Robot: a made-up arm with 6 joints.
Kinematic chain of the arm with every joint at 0, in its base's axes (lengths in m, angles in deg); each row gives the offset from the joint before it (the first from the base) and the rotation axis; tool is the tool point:
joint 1: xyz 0 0 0.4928 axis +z
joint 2: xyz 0.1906 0 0 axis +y
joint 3: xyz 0 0 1.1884 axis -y
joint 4: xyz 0 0 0.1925 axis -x
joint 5: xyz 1.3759 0 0 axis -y
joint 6: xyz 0.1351 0 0 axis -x
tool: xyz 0 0 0
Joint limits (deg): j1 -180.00..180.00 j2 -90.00..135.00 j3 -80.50..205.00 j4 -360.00..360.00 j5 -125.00..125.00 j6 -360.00..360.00
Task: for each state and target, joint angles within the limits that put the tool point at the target. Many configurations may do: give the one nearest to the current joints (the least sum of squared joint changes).
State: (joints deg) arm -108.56 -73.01 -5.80 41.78 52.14 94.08
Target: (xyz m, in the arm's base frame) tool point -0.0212 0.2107 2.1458
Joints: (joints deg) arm -72.34 -72.94 -23.04 27.81 43.93 94.08
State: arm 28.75 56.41 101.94 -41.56 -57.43 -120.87
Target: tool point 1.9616 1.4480 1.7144
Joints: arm 34.50 75.60 111.81 -41.76 -66.09 -120.87
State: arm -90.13 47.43 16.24 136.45 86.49 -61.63
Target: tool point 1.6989 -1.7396 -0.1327
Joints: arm -47.96 76.81 33.00 133.13 79.05 -61.63
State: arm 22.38 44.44 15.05 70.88 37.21 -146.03
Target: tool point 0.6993 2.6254 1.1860
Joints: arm 73.70 59.22 54.11 68.37 31.55 -146.03
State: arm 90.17 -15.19 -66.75 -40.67 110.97 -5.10
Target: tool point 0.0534 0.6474 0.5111
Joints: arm 94.25 -9.07 -80.50 -66.14 125.00 -5.10
